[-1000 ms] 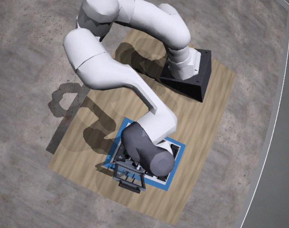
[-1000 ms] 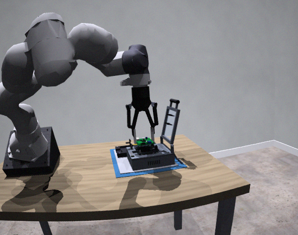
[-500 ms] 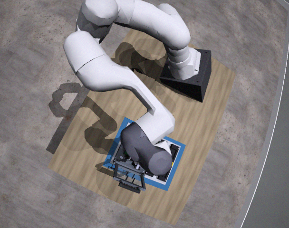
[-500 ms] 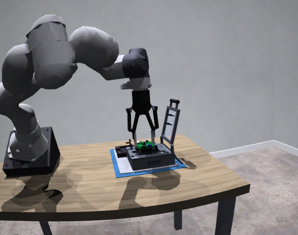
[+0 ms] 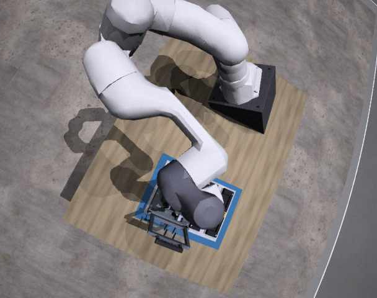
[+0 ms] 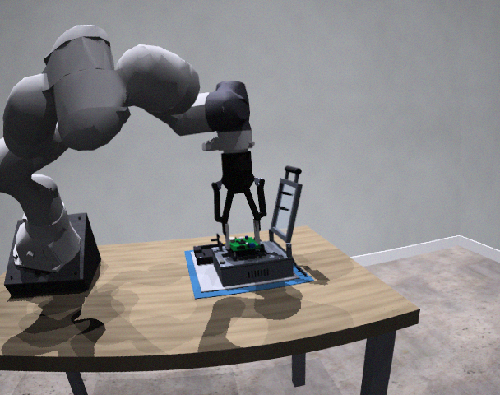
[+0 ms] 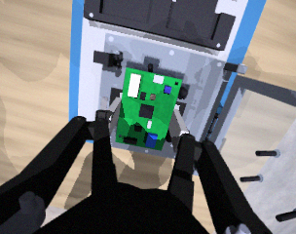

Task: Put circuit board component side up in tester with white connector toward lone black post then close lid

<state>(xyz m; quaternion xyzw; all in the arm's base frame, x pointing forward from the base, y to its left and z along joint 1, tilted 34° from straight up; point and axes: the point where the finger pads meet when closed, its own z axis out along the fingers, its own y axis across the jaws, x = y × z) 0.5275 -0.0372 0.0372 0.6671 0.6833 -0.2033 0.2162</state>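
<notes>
Now: hand 2 cm above the green circuit board. The rest, counted from my hand: tester lid (12 cm ahead, 7 cm above); then tester (4 cm to the left, 3 cm ahead).
</notes>
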